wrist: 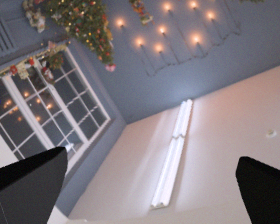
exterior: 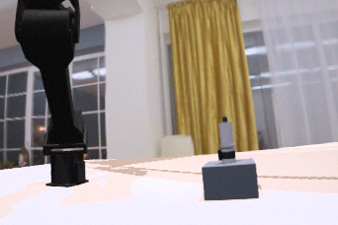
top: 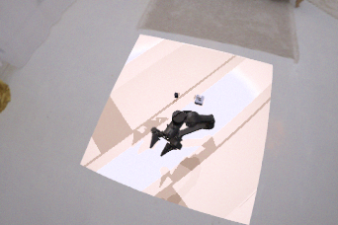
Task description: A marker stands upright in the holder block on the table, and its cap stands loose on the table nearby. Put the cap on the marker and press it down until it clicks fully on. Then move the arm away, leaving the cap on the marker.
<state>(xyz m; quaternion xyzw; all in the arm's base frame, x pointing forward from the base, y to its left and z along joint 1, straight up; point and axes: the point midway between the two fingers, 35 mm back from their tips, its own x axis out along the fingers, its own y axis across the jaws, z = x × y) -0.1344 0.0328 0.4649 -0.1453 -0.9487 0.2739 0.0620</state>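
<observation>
The dark cap lies 48 cm ahead of my gripper tip, 44 cm below it and 6 cm to the left of it. From my gripper tip the other things lie so: grey holder block: 49 cm ahead, 45 cm below, 12 cm to the right.
</observation>
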